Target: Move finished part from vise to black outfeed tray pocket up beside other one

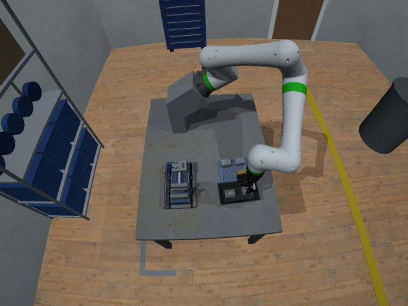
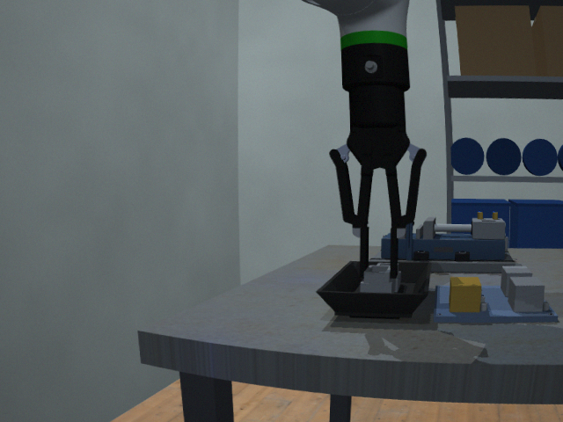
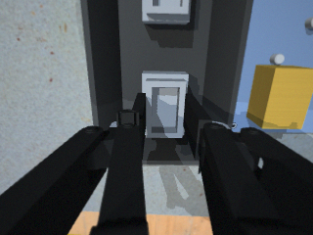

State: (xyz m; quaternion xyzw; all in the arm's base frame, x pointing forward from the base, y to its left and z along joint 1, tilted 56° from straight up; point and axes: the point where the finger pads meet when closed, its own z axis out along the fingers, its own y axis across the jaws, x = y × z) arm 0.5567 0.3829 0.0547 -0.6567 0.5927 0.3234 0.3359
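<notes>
Right now my hand is 40 mm above the pocketed block. Round my hand: yellow block 120 mm behind, 20 mm to the right, 60 mm below; blue fixture plate 160 mm behind, 70 mm to the right, 80 mm below.
</notes>
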